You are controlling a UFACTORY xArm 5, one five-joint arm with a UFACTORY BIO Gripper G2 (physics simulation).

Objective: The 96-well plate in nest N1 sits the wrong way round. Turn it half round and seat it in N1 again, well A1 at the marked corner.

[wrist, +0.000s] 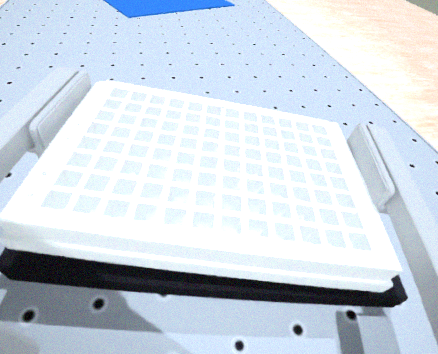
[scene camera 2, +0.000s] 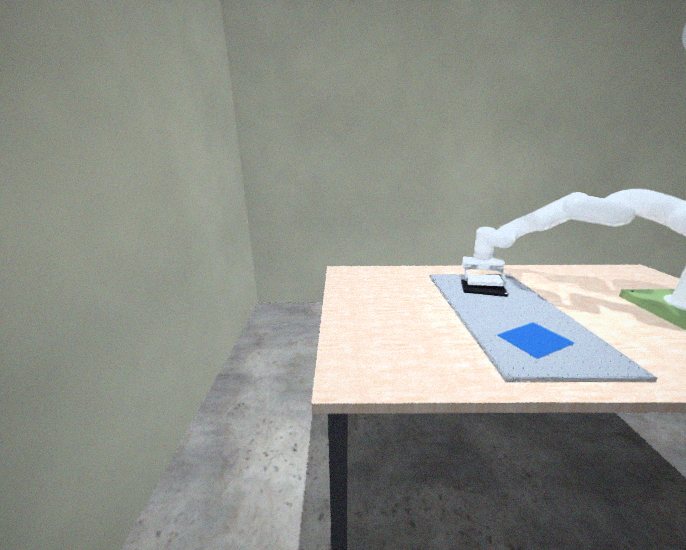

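Observation:
The white 96-well plate (scene camera 2: 485,280) (wrist: 210,165) is level between the fingers of my gripper (scene camera 2: 485,276) (wrist: 217,139), which is shut on its two short ends. The plate lies directly over the black nest N1 (scene camera 2: 485,289) (wrist: 200,289), roughly lined up with it. The nest's dark near edge shows right under the plate's near side in the wrist view. Whether the plate is fully down in the nest or slightly above it, I cannot tell. The rest of the nest is hidden under the plate. I cannot make out the A1 mark or the nest's marked corner.
The nest is on a grey perforated board (scene camera 2: 515,309) (wrist: 200,50) on the wooden table (scene camera 2: 389,343) (wrist: 385,60). A flat blue square (scene camera 2: 535,340) (wrist: 167,6) lies on the board nearer scene camera 2. A green base (scene camera 2: 641,299) under the arm is at the right.

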